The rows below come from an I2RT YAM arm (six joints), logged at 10 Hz.
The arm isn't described. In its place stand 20 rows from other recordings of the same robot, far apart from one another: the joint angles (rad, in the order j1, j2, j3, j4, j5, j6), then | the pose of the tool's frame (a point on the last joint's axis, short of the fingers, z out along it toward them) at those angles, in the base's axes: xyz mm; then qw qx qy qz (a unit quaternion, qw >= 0).
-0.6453 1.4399 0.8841 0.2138 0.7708 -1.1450 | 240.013 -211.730 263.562 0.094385 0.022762 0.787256 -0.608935
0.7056 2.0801 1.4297 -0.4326 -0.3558 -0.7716 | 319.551 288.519 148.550 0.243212 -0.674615 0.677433 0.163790
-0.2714 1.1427 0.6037 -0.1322 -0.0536 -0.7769 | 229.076 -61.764 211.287 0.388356 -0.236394 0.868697 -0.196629
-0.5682 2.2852 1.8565 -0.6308 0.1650 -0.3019 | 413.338 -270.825 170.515 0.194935 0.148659 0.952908 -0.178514
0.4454 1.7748 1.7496 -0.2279 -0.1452 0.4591 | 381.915 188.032 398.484 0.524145 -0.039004 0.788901 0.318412
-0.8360 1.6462 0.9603 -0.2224 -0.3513 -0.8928 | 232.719 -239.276 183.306 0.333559 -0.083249 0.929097 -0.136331
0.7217 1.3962 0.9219 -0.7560 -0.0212 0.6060 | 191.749 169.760 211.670 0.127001 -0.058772 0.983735 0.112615
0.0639 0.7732 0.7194 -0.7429 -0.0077 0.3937 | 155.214 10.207 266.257 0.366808 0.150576 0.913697 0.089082
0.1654 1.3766 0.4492 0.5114 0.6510 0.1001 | 257.664 21.140 171.172 0.548098 0.148543 0.799164 -0.197129
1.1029 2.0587 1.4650 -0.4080 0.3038 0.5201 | 207.308 386.637 168.417 0.296368 -0.231879 0.920944 0.101291
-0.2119 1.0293 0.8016 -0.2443 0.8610 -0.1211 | 212.060 -73.240 298.686 0.408981 0.252866 0.764335 -0.429634
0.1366 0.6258 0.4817 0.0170 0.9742 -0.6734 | 152.957 -8.702 280.419 0.469848 0.022916 0.731494 -0.493594
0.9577 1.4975 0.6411 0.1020 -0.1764 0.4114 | 159.439 237.483 156.327 0.255206 -0.280309 0.870941 0.312663
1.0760 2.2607 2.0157 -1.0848 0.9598 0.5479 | 245.423 393.447 224.214 0.405957 -0.176257 0.864573 -0.238006
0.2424 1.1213 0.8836 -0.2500 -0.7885 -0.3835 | 231.843 83.338 305.466 0.497938 -0.431957 0.691789 0.294786
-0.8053 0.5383 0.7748 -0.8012 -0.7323 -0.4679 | 88.066 -57.292 310.812 0.548434 -0.032802 0.835409 -0.015364
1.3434 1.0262 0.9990 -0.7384 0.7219 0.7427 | 68.545 191.871 322.830 0.465315 -0.122481 0.863165 0.153061
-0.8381 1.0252 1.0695 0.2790 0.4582 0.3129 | 139.155 -178.196 443.617 0.728953 0.464227 0.376869 -0.333302
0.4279 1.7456 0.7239 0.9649 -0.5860 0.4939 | 308.868 162.509 189.925 0.495494 -0.175280 0.702087 0.480455
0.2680 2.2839 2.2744 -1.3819 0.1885 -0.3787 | 443.135 114.770 263.623 0.083858 -0.307069 0.942852 -0.098522
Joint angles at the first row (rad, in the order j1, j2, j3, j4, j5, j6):
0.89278, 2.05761, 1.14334, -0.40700, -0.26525, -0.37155
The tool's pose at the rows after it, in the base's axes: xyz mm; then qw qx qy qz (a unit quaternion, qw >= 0):
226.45 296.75 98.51 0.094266 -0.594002 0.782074 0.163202
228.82 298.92 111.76 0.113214 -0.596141 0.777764 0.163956
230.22 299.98 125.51 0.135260 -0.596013 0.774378 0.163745
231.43 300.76 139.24 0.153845 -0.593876 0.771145 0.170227
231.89 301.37 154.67 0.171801 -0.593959 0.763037 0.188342
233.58 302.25 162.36 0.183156 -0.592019 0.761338 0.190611
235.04 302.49 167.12 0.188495 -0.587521 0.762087 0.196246
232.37 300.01 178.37 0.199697 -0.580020 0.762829 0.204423
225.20 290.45 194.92 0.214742 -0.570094 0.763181 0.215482
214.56 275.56 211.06 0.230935 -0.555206 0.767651 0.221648
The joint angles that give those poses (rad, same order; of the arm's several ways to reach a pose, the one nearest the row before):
0.89356, 2.03767, 1.17853, -0.44165, -0.26958, -0.36874
0.89289, 2.00933, 1.19290, -0.44759, -0.26271, -0.37419
0.89277, 1.97548, 1.19957, -0.44493, -0.25172, -0.37444
0.89125, 1.94358, 1.20827, -0.44489, -0.25530, -0.37049
0.88874, 1.90811, 1.21705, -0.44332, -0.28379, -0.37080
0.88684, 1.89536, 1.22829, -0.44331, -0.28295, -0.36830
0.88360, 1.88808, 1.23561, -0.44305, -0.29049, -0.35910
0.88435, 1.85115, 1.22783, -0.44182, -0.29658, -0.33869
0.88208, 1.77587, 1.19283, -0.44177, -0.30602, -0.31477
0.87892, 1.67876, 1.13677, -0.44200, -0.30176, -0.28160

